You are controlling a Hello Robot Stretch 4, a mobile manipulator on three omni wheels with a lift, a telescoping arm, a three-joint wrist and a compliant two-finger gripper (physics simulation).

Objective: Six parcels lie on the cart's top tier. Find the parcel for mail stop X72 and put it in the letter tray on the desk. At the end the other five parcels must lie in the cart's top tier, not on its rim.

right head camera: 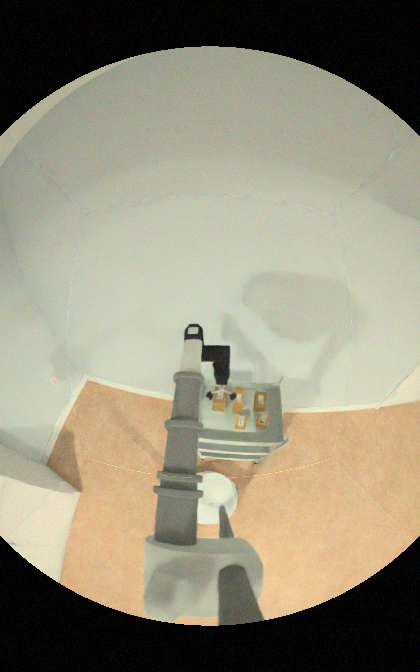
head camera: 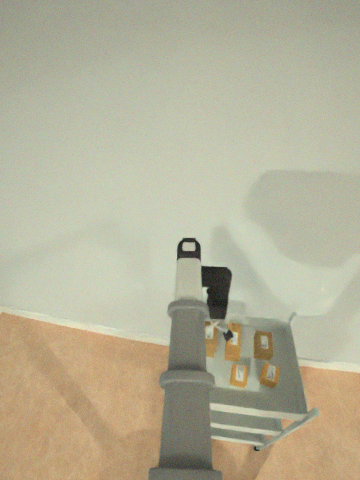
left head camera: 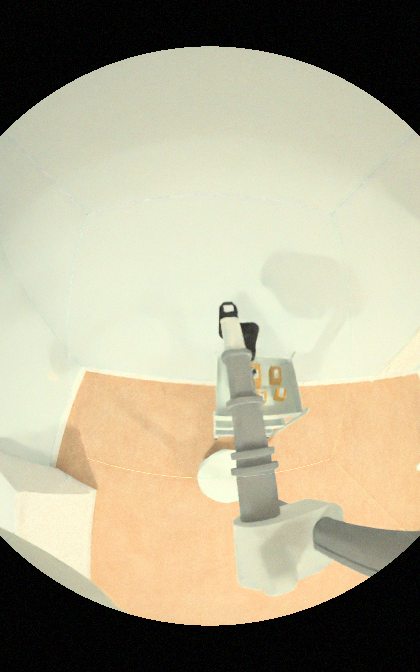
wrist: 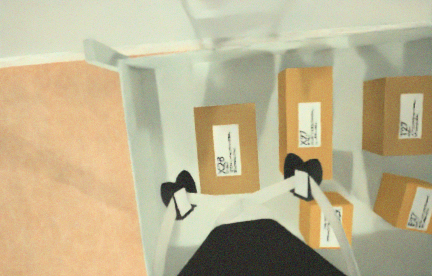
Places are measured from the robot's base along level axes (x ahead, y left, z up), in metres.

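Where they show: gripper, fingertip midpoint: (head camera: 212,337) (wrist: 239,177).
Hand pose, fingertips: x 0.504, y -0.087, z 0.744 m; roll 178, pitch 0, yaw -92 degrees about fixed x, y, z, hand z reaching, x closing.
Each offset is from my fingertips to the centre of the thing. "pt": to the spot under its first point.
My gripper (right head camera: 221,395) (wrist: 239,177) is open above the top tier of the grey cart (head camera: 260,411) (right head camera: 242,442) (wrist: 131,125). Its fingertips stand near the near edge of the parcel labelled X26 @(dx +0.026, dy +0.006, dz -0.034 m) (wrist: 202,165) (right head camera: 219,406), one on each side in the wrist view, with nothing held. To its right lies the long X27 parcel @(dx +0.029, dy -0.090, dz -0.083 m) (wrist: 292,85) (head camera: 232,352), partly behind the right fingertip. Farther right are the T27 parcel @(dx +0.015, dy -0.205, dz -0.084 m) (wrist: 375,117) (head camera: 260,354) and tilted E27 parcel @(dx -0.097, dy -0.203, dz -0.084 m) (wrist: 400,200) (right head camera: 262,420). A small parcel @(dx -0.098, dy -0.095, dz -0.084 m) (wrist: 309,230) (head camera: 239,382) has its label partly covered by the finger. No X72 label, sixth parcel or letter tray can be made out.
A pale wall (head camera: 125,150) rises behind the cart. A white round object (left head camera: 215,475) (right head camera: 220,492) is on the floor in front of the cart. A pale boxy piece (left head camera: 55,530) (right head camera: 30,520) stands at the lower left. The cart's handle @(pt dx -0.242, dy -0.289, dz -0.189 m) (head camera: 295,429) sticks out at its front right.
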